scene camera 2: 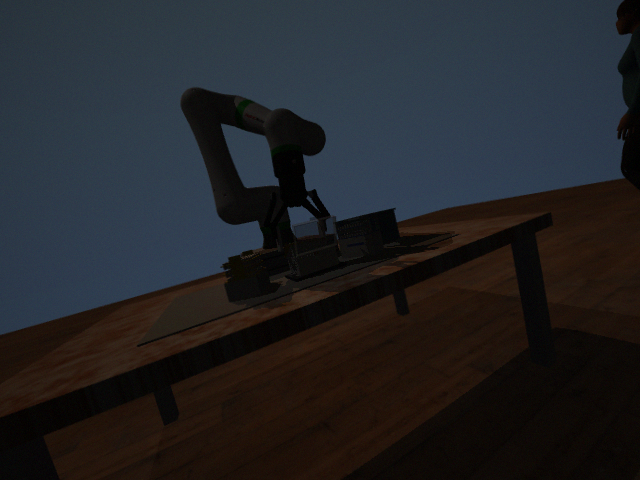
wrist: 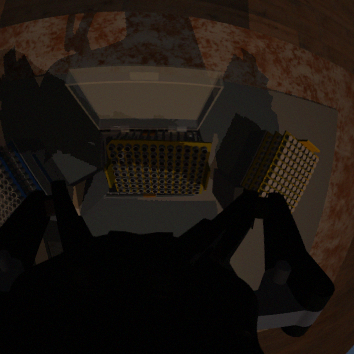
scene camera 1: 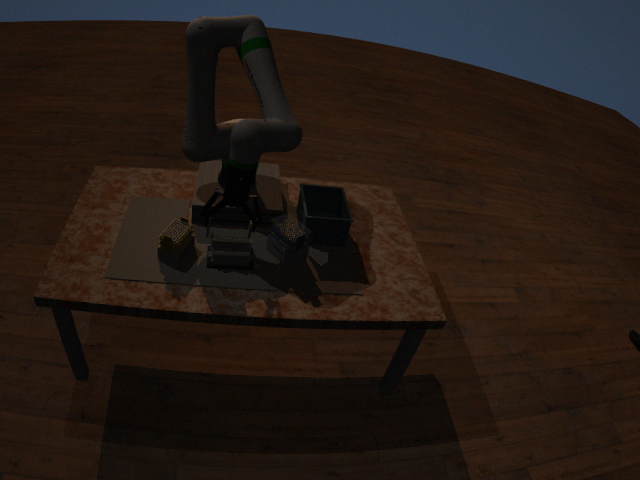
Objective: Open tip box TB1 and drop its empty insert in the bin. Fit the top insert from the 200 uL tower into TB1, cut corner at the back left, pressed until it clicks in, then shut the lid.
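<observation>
Tip box TB1 (scene camera 1: 231, 256) (scene camera 2: 317, 260) (wrist: 172, 198) stands in the middle of the mat. Its clear lid (scene camera 2: 315, 227) (wrist: 145, 104) is open and stands up on the side away from the arm's base. A yellow insert (scene camera 1: 230, 238) (wrist: 157, 167) with dark, empty-looking holes lies in the box. The tower of yellow inserts (scene camera 1: 176, 232) (scene camera 2: 242, 267) (wrist: 290, 170) stands left of TB1 in scene camera 1, its top full of pale tips. The dark bin (scene camera 1: 328, 230) (scene camera 2: 390, 225) stands at the right rear. My gripper (scene camera 1: 231, 225) (wrist: 159, 179) is open and empty above TB1, one finger to each side.
A tower of blue inserts (scene camera 1: 289, 235) (wrist: 9, 190) stands between TB1 and the bin. The arm's base block (scene camera 1: 268, 188) is behind TB1. The grey mat (scene camera 1: 142, 219) (scene camera 2: 180, 315) lies on the mottled table (scene camera 1: 392, 263). The light is dim. A person (scene camera 2: 628, 77) stands at the far right.
</observation>
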